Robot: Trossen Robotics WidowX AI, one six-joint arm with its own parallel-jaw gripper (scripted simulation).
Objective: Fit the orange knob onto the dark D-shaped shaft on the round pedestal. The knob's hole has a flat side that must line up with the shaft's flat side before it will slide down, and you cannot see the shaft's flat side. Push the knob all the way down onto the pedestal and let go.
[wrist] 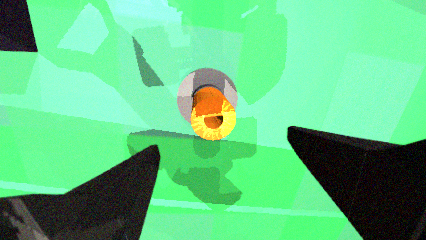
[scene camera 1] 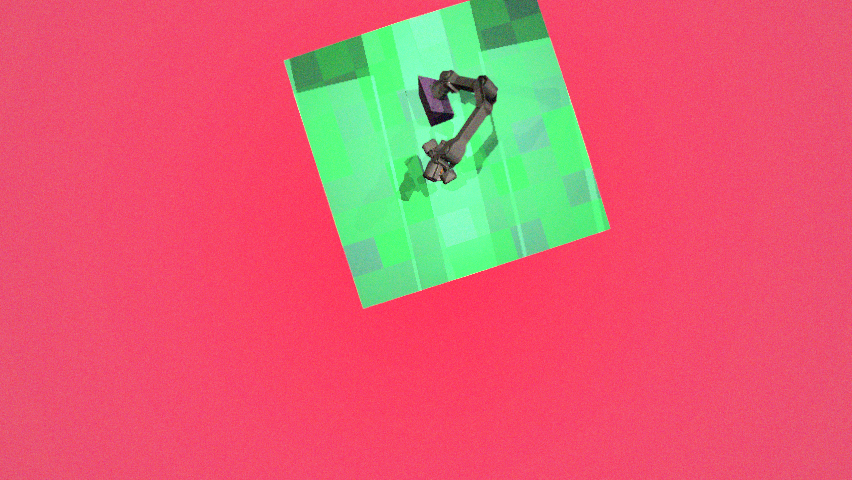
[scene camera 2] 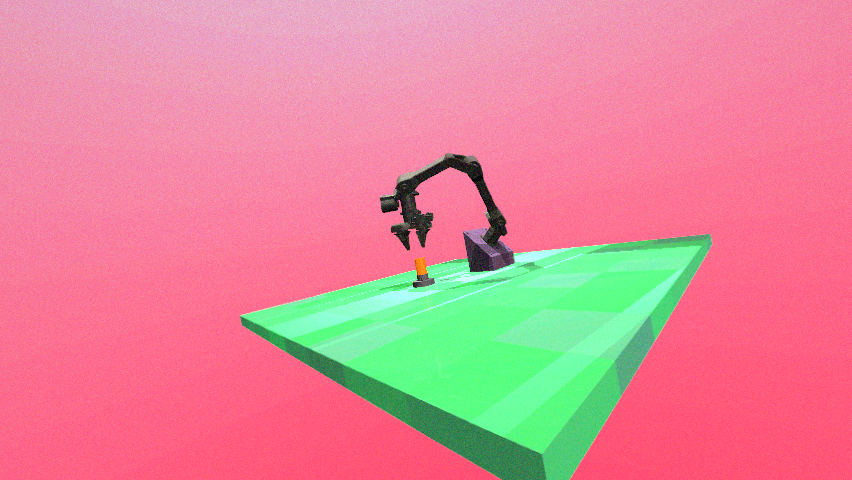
Note:
My gripper (scene camera 2: 416, 249) is open, holding nothing. Further things: an orange knob (wrist: 212, 117).
My gripper shows as well in the wrist view (wrist: 224, 141).

